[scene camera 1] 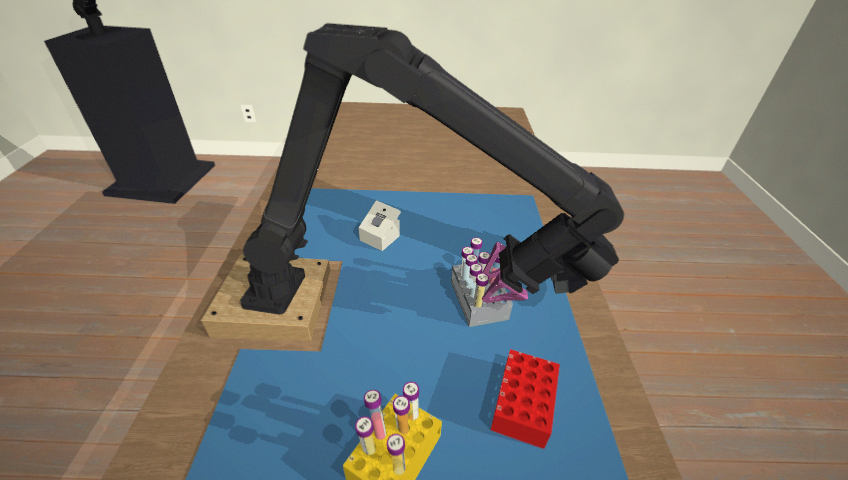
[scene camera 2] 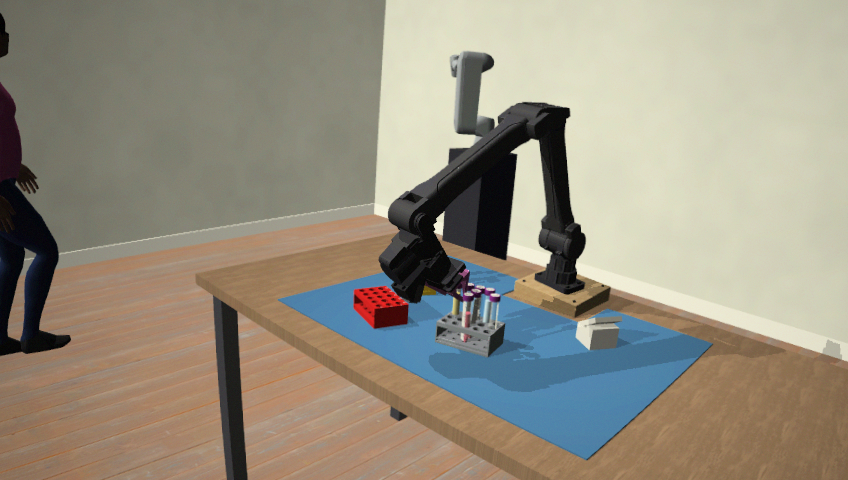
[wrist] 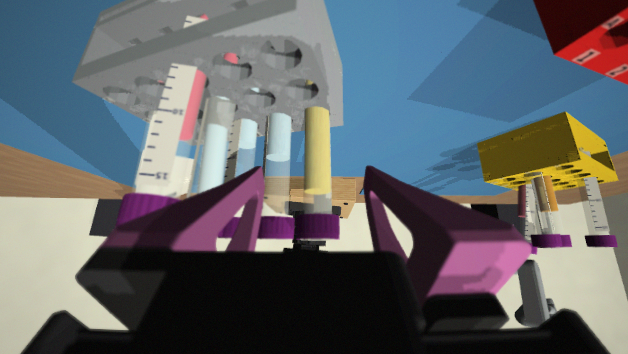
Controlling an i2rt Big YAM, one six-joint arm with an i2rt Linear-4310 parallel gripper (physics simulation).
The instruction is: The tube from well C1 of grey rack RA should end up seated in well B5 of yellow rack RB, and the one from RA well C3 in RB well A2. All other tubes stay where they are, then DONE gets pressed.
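Frame: origin at the arm's base, x up, y right, z ahead, level; centimetres.
Seen in the pictures: gripper, fingertip midpoint: [scene camera 1: 483, 289] [scene camera 2: 455, 296] [wrist: 313, 175]; arm's base, link origin: [scene camera 1: 275, 290] [scene camera 2: 559, 283].
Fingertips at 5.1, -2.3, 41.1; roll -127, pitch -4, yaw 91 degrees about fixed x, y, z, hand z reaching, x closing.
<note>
Pixels of each thing's middle, then the offset from my fingertips to it, as dx, dy, dz. Level surfaces: height alone.
- grey rack, body centre: [wrist: 228, 71] [scene camera 1: 480, 292] [scene camera 2: 470, 332] -6.6, -5.5, -0.1
- tube with yellow liquid, body centre: [wrist: 317, 136] [scene camera 1: 478, 299] [scene camera 2: 456, 307] -2.7, +0.2, -0.6
- tube with pink liquid, body centre: [wrist: 182, 101] [scene camera 1: 494, 276] [scene camera 2: 466, 319] -2.7, -6.5, +2.4
- yellow rack, body centre: [wrist: 546, 161] [scene camera 1: 394, 450] [scene camera 2: 414, 278] -6.6, +28.6, -11.5
- red rack, body centre: [scene camera 1: 526, 396] [scene camera 2: 380, 306] -6.6, +16.8, +8.3
- white box, body centre: [wrist: 163, 185] [scene camera 2: 598, 327] [scene camera 1: 380, 224] -5.1, -22.3, -25.1
- blue mat, surface height: dx -9.1
The grey rack [scene camera 1: 491, 312] [scene camera 2: 495, 341] [wrist: 321, 40] holds several purple-capped tubes. My gripper [scene camera 1: 486, 286] [scene camera 2: 466, 289] [wrist: 313, 175] is open and tilted at the rack's tubes. In the wrist view a tube with yellow liquid [scene camera 1: 479, 296] [scene camera 2: 455, 306] [wrist: 317, 145] stands upright beyond and between the fingertips, not gripped. A tube with pink liquid [scene camera 2: 467, 321] [wrist: 167, 120] stands nearer, left of the fingers. Well labels there are unreadable. The yellow rack [scene camera 1: 429, 444] [scene camera 2: 429, 291] [wrist: 522, 147] holds several capped tubes; the arm mostly hides it in scene camera 2.
A red rack [scene camera 1: 518, 434] [scene camera 2: 389, 317] [wrist: 590, 60] with no tubes showing stands beside the yellow rack. A white box [scene camera 1: 378, 233] [scene camera 2: 598, 337] with a sloped top stands on the blue mat [scene camera 1: 392, 333]; its lettering is unreadable. The wooden arm base [scene camera 1: 261, 325] stands at the mat's edge.
</note>
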